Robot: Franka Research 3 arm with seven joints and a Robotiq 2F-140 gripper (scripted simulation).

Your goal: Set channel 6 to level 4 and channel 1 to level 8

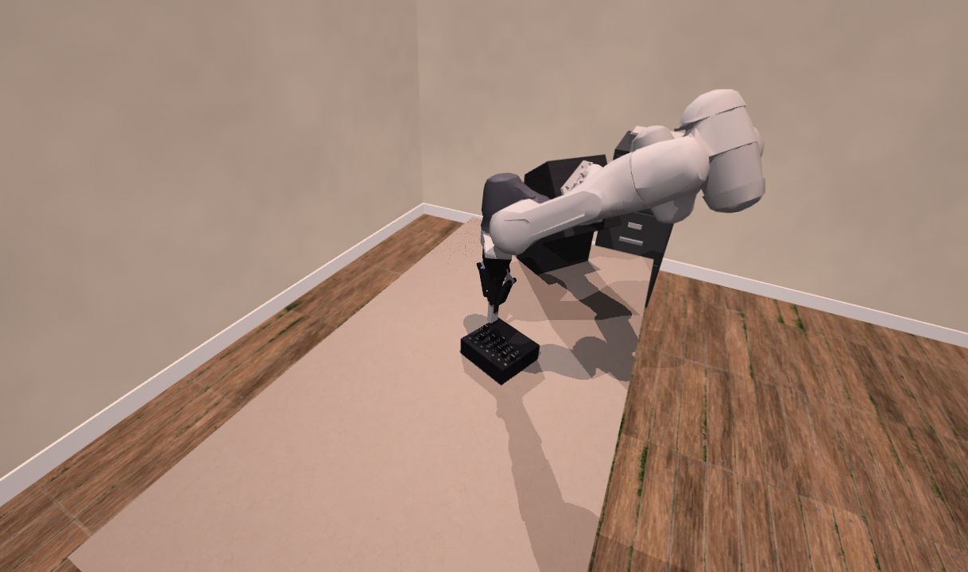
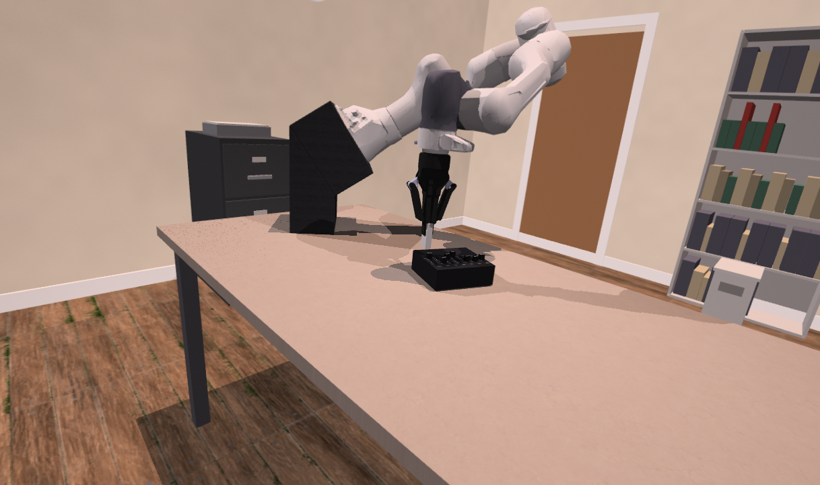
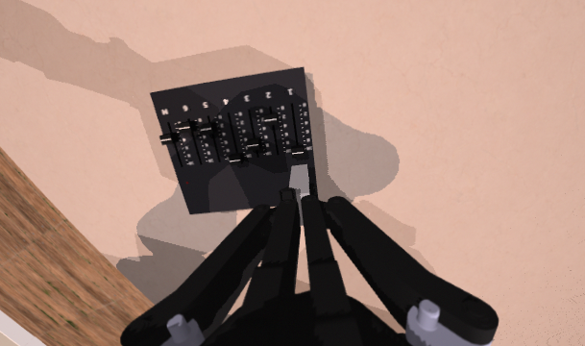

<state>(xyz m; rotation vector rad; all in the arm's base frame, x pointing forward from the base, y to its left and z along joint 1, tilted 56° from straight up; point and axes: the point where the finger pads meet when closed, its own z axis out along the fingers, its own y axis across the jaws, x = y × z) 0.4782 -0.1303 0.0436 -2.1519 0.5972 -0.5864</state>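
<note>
My gripper is now 2 cm short of the channel 1 fader cap, 1 cm to the left of it and 4 cm above it. Round my hand: channel 6 fader cap: 9 cm ahead, 9 cm to the left, 4 cm below.
</note>
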